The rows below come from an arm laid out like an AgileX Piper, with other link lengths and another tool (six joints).
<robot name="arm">
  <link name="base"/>
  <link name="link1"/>
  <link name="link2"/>
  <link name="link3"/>
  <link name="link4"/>
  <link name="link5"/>
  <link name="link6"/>
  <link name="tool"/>
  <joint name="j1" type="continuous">
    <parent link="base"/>
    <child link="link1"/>
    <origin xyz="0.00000 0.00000 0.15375" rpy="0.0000 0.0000 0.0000"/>
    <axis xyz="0 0 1"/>
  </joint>
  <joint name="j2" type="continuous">
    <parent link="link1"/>
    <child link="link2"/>
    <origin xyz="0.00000 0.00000 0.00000" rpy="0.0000 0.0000 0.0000"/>
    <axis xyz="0 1 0"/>
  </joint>
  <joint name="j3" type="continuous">
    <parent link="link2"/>
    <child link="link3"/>
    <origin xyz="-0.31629 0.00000 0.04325" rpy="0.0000 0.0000 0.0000"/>
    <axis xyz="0 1 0"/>
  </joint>
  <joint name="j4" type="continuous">
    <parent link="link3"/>
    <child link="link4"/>
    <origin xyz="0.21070 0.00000 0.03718" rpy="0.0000 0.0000 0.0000"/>
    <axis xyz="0.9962 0 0.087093"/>
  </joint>
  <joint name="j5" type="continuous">
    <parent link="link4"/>
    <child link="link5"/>
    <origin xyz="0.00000 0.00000 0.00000" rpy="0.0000 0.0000 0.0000"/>
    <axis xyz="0 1 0"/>
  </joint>
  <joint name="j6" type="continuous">
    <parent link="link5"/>
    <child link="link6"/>
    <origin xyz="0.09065 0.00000 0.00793" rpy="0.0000 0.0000 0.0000"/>
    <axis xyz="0.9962 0 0.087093"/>
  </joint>
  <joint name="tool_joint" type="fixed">
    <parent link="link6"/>
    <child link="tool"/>
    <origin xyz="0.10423 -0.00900 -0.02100" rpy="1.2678 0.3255 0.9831"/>
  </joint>
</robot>
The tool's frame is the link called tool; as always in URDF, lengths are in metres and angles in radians. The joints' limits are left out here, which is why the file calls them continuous.
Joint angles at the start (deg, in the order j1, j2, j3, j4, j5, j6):
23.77 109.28 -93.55 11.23 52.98 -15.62
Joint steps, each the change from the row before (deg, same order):
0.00 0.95 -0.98 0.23 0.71 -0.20
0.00 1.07 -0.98 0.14 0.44 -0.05
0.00 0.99 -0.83 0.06 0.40 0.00
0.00 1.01 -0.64 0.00 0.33 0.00
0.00 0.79 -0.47 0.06 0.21 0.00
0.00 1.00 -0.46 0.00 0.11 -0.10
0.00 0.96 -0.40 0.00 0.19 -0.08
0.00 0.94 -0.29 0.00 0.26 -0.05
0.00 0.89 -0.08 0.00 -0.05 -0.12
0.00 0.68 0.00 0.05 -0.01 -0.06
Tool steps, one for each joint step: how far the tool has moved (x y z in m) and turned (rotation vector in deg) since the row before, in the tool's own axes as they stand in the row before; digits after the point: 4 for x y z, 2 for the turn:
0.0016 0.0009 0.0035 0.31 0.59 -0.25
0.0015 0.0011 0.0047 0.31 0.42 -0.12
0.0015 0.0005 0.0046 0.38 0.39 -0.15
0.0020 -0.0003 0.0051 0.51 0.42 -0.22
0.0018 -0.0002 0.0040 0.38 0.35 -0.12
0.0023 -0.0006 0.0056 0.45 0.37 -0.27
0.0025 -0.0010 0.0053 0.53 0.43 -0.29
0.0029 -0.0017 0.0051 0.66 0.53 -0.31
0.0029 -0.0017 0.0055 0.55 0.42 -0.29
0.0026 -0.0016 0.0042 0.49 0.40 -0.19

